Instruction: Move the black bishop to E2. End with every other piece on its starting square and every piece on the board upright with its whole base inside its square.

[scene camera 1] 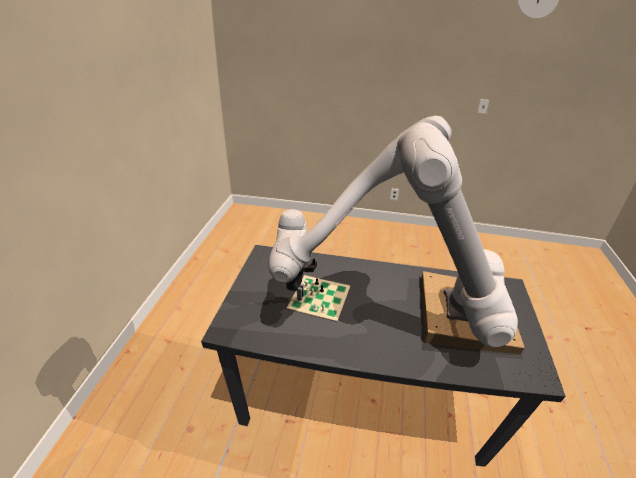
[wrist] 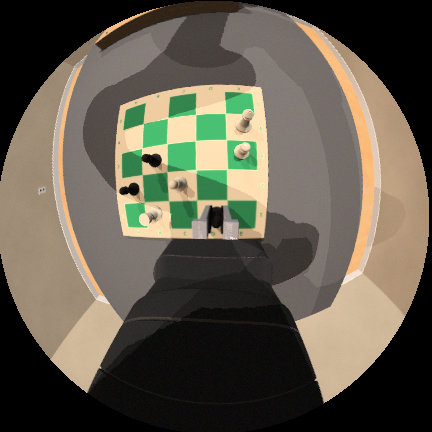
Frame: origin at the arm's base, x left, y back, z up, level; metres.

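Seen in the pictures: gripper, fingertip midpoint: [scene camera 1: 300,297] [wrist: 216,213].
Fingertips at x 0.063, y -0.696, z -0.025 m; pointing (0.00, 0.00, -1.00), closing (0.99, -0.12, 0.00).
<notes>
Pixels of each thing's middle, then the offset from my fingertips to it. "spot": a spot on its surface instead.
- black bishop, body centre: [wrist: 215,219] dx +0.000, dy -0.004, dz +0.010 m
- board, body centre: [wrist: 181,156] [scene camera 1: 319,296] dx -0.036, dy +0.076, dz -0.015 m
- E2, surface spot: [wrist: 242,184] spot: dx +0.036, dy +0.031, dz -0.012 m
- B3, body centre: [wrist: 149,158] dx -0.072, dy +0.079, dz +0.004 m
- A2, body centre: [wrist: 127,189] dx -0.113, dy +0.047, dz +0.004 m
- C2, body centre: [wrist: 175,183] dx -0.042, dy +0.042, dz +0.004 m
- B1, body centre: [wrist: 149,215] dx -0.084, dy +0.008, dz +0.005 m
- E3, body centre: [wrist: 243,148] dx +0.039, dy +0.072, dz +0.004 m
- E4, body centre: [wrist: 246,118] dx +0.047, dy +0.109, dz +0.010 m
The black bishop [wrist: 216,215] stands at D1, between the fingers; its base is hidden in the wrist view. My gripper [wrist: 216,213] [scene camera 1: 300,292] is shut on it, low over the near edge row of the board [wrist: 211,153] [scene camera 1: 332,313]. E2 [wrist: 242,184], the cream square diagonally up and right of D1 in the wrist view, bears no piece. Whether the bishop touches the board cannot be told.
Black pieces stand at B3 [wrist: 155,160] and A2 [wrist: 132,189]. White pieces stand at C2 [wrist: 180,183], B1 [wrist: 156,214], E3 [wrist: 242,151] and E4 [wrist: 244,123]. The arm's wooden base [scene camera 1: 437,336] is at the table's right.
</notes>
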